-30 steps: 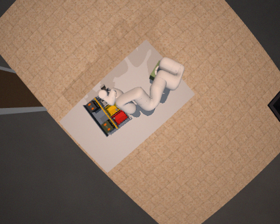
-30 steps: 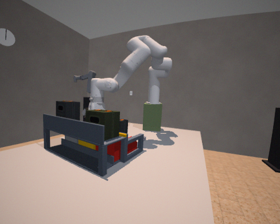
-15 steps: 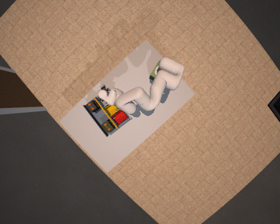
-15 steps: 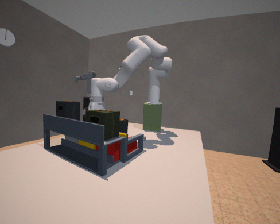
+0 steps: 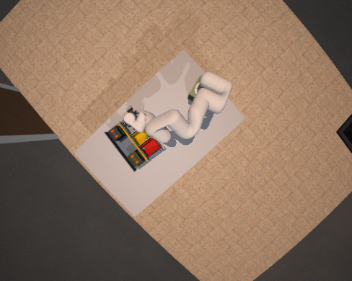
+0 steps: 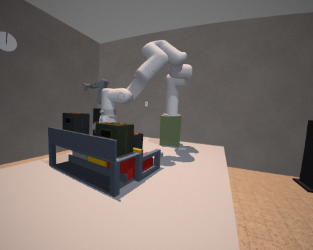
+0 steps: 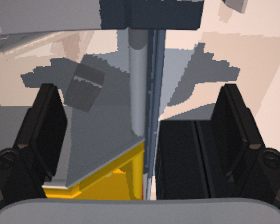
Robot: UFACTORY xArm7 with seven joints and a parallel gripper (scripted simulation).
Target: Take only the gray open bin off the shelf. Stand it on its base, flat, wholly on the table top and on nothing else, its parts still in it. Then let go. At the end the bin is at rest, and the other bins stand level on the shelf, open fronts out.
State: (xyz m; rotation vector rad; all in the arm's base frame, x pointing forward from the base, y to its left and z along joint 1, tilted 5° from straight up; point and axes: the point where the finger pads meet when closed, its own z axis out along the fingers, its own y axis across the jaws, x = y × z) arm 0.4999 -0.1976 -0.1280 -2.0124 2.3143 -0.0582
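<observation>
The gray open bin is 8 cm ahead of my hand, 1 cm to the right of it and 2 cm below it. From my hand the other things lie so: red bin (11 cm ahead, 21 cm to the left, 2 cm below); yellow bin (10 cm ahead, 10 cm to the left, 2 cm below).
</observation>
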